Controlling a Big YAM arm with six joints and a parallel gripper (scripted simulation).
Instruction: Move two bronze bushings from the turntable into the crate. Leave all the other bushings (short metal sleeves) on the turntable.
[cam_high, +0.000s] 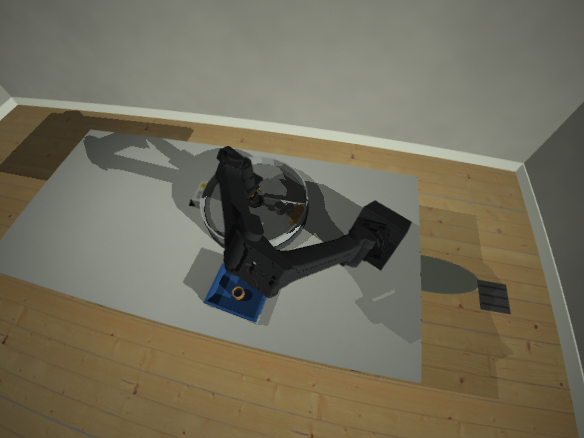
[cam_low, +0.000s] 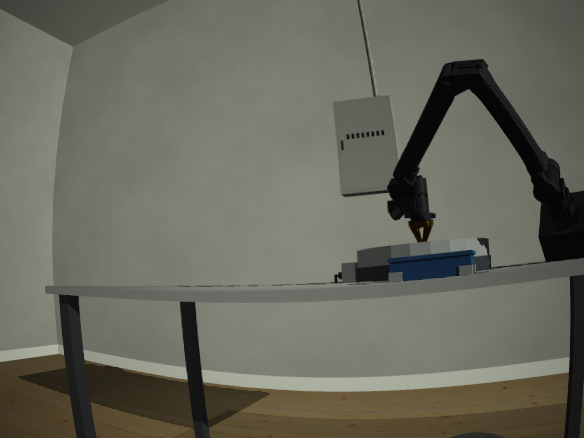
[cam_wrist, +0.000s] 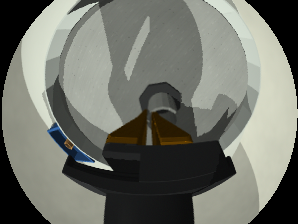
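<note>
My hand is 40 mm above the round grey turntable and 20 mm to the left of it. Also, from my hand: blue crate: 320 mm to the left, 130 mm behind, 70 mm below.
</note>
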